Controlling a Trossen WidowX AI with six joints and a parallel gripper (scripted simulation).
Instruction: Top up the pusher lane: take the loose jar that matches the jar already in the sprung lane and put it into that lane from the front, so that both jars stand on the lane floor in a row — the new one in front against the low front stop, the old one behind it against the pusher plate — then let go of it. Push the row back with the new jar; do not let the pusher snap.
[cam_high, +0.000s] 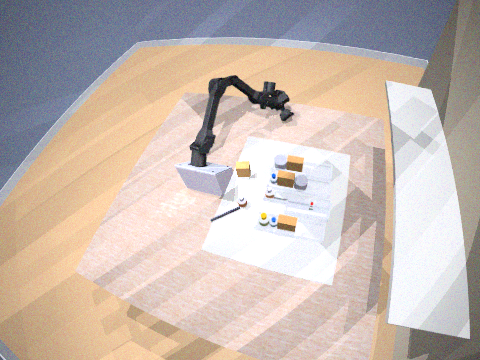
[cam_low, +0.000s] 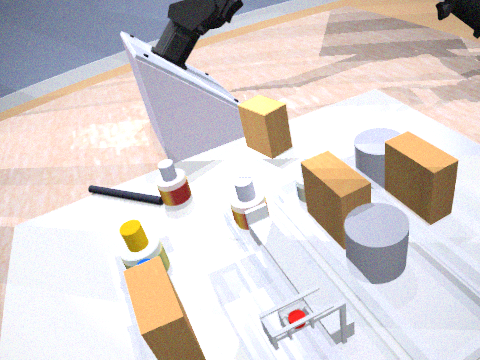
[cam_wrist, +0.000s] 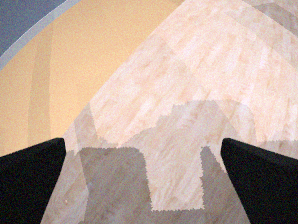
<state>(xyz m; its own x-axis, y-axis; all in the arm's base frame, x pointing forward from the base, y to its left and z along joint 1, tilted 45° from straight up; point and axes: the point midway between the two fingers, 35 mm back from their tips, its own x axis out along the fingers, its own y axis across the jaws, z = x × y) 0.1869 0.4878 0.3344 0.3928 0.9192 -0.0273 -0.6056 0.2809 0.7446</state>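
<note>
The black rod is 72 cm to the right of my gripper tip, 4 cm behind it and 2 cm below it. The rest, counted from my gripper tip: red knob 57 cm to the right, 29 cm ahead, 4 cm above.
</note>
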